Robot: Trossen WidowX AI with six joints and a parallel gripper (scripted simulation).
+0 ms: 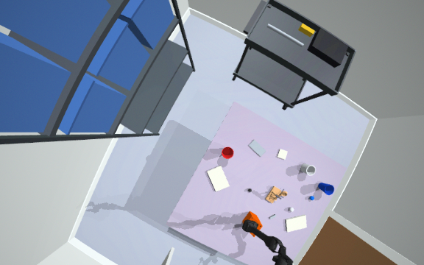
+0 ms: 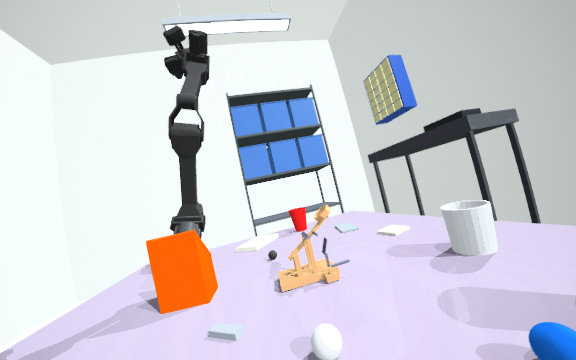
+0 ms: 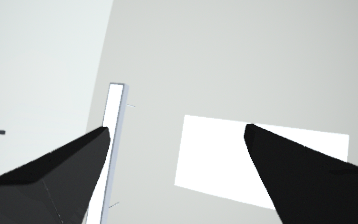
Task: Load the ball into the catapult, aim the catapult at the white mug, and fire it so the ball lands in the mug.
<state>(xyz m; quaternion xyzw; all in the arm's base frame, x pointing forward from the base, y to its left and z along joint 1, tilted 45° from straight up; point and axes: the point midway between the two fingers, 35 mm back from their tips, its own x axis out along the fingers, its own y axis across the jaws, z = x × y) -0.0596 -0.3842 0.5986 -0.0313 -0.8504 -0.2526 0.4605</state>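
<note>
Right now my gripper tip is 28 cm short of the wooden catapult, 28 cm to the left of it and 79 cm above it. The rest, counted from my gripper tip: white ball (19 cm ahead, 49 cm to the right, 84 cm below); red cup (43 cm ahead, 31 cm to the left, 83 cm below); dark ball (20 cm ahead, 4 cm to the right, 85 cm below).
</note>
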